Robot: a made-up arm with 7 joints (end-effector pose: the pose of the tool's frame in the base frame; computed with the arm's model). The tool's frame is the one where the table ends.
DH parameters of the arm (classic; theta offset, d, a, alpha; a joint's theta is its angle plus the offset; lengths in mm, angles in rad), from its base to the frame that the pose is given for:
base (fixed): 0 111 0 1.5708
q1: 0 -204 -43 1.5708
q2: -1.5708 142 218 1.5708
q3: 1.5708 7 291 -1.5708
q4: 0 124 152 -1.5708
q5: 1.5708 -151 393 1.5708
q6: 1.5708 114 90 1.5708
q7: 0 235 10 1.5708
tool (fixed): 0 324 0 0
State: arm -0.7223 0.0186 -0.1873 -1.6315 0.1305 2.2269 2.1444
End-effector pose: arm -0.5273 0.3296 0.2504 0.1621 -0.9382 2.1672
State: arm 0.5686 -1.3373 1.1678 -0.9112 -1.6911 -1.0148 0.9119
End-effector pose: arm 0.3954 -0.7717 0.0026 2.3802 -0.7764 1.5327
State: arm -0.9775 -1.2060 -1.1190 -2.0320 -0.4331 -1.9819 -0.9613
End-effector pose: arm -0.2030 0.2761 0.2517 -1.4315 -1.1301 0.1191
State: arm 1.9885 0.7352 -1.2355 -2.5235 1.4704 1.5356 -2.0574
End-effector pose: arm -0.1175 0.7709 0.8303 -0.2029 -0.7504 -0.2124
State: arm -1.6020 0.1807 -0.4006 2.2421 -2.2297 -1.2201 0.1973
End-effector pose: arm -0.3540 -0.0174 -0.6013 -1.8342 1.4052 -0.5421
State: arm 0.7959 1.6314 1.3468 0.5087 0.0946 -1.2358 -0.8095
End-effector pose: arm 0.1528 0.5873 -0.3778 -0.5399 -0.4164 0.0214
